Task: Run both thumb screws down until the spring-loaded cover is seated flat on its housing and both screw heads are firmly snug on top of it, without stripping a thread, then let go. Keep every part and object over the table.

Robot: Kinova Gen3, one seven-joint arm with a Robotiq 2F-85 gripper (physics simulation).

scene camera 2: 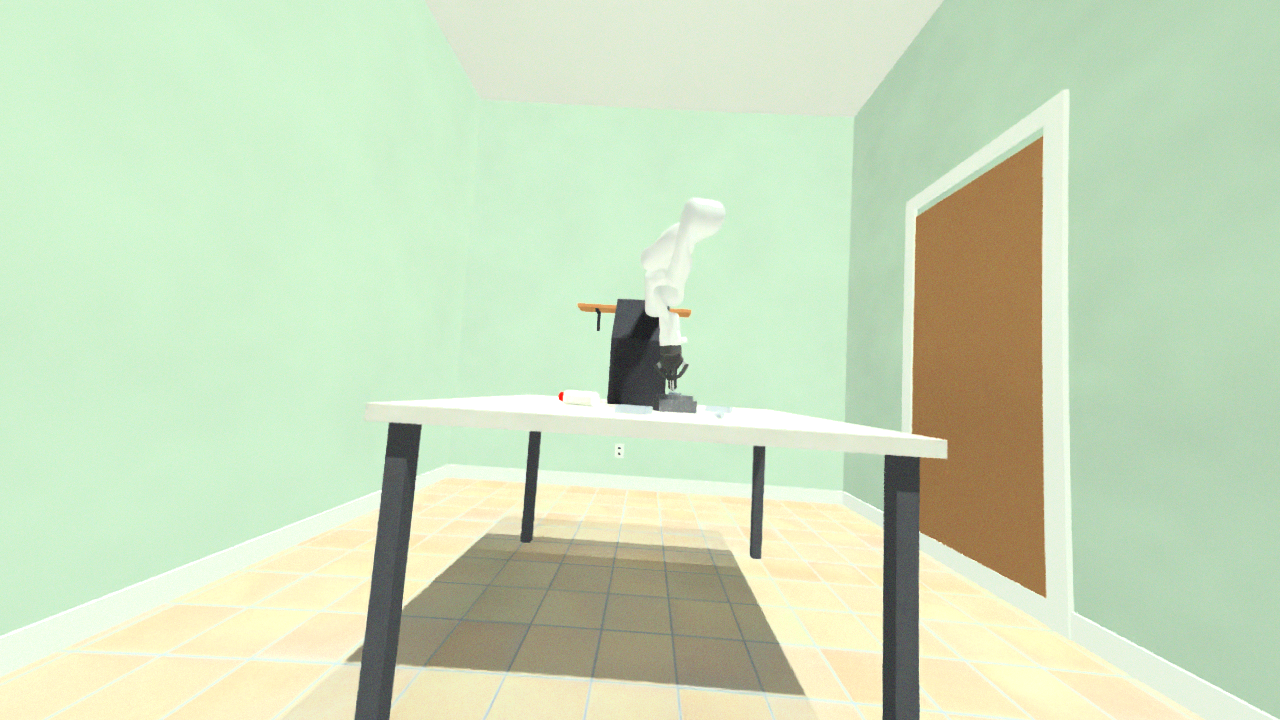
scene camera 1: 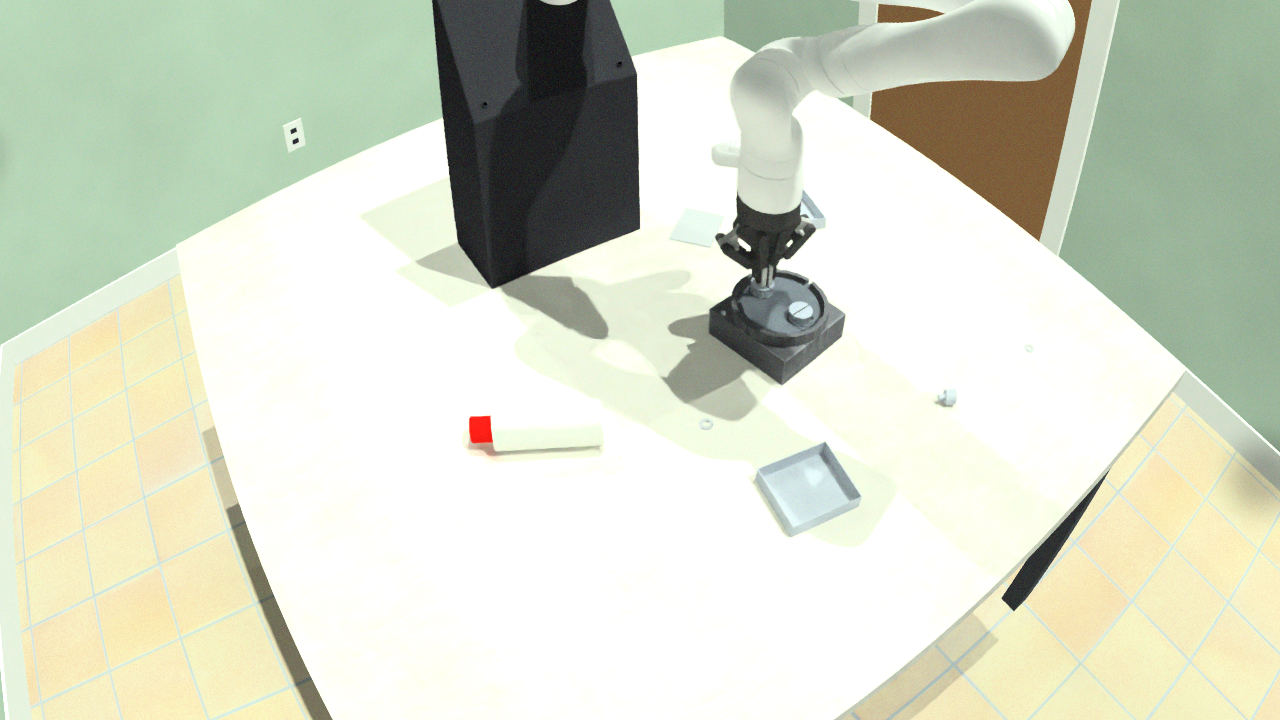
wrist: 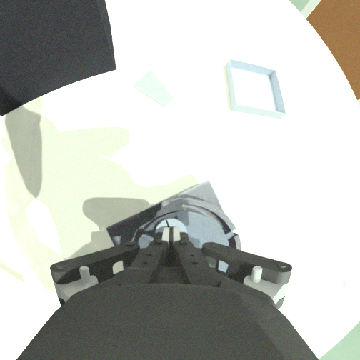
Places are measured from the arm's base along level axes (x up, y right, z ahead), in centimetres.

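Pixels of known places: gripper, fingertip midpoint: [scene camera 2: 672, 390] [scene camera 1: 763, 281]; arm's base, link origin: [scene camera 2: 655, 309].
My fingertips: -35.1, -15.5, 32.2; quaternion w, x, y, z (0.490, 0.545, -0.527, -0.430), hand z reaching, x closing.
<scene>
For each thing: its middle in the pictures, then the offset to it from my fingertips, as dx, dy, dz. "*": a spot on its surface instead.
- dark square housing, body centre: [scene camera 1: 779, 318] [scene camera 2: 674, 403] -4.2, -1.2, +2.8
- round grey cover, body centre: [scene camera 1: 780, 310] -2.8, -1.3, +2.8
- far thumb screw, body centre: [scene camera 1: 761, 293] -2.2, +0.0, -0.2
- pale square, surface spot: [scene camera 1: 697, 227] * -6.7, -0.4, -21.1
- tray, body centre: [scene camera 1: 809, 488] [scene camera 2: 633, 409] -6.0, +6.4, +26.8
- red-capped tube, body centre: [scene camera 1: 535, 426] [scene camera 2: 578, 397] -4.5, +31.6, +8.7
- ring, body centre: [scene camera 1: 706, 424] -6.9, +13.0, +13.1
- small screw-like part, body centre: [scene camera 1: 946, 397] -6.0, -17.3, +22.0
The dark square housing [scene camera 1: 747, 345] [scene camera 2: 676, 405] [wrist: 204, 192] stands on the table. The round grey cover [scene camera 1: 771, 320] [wrist: 202, 231] lies inside its raised ring; whether it is seated flat cannot be told. The near thumb screw [scene camera 1: 800, 311] shows its pale slotted head standing on the cover; the gripper hides it in the wrist view. The far thumb screw [scene camera 1: 759, 291] [wrist: 169, 223] is partly hidden by the fingertips. My gripper [scene camera 1: 763, 282] [scene camera 2: 672, 387] [wrist: 171, 236] is shut and empty, pointing down with its tips at the far screw's head. Contact with the slot is unclear.
A tall black pedestal [scene camera 1: 554, 179] [wrist: 55, 45] stands behind left. A pale square [scene camera 1: 697, 227] [wrist: 152, 89] and a tray [wrist: 232, 87] lie behind. In front are another tray [scene camera 1: 805, 490], a red-capped tube [scene camera 1: 547, 437], a ring [scene camera 1: 706, 423] and a small screw-like part [scene camera 1: 948, 396].
</scene>
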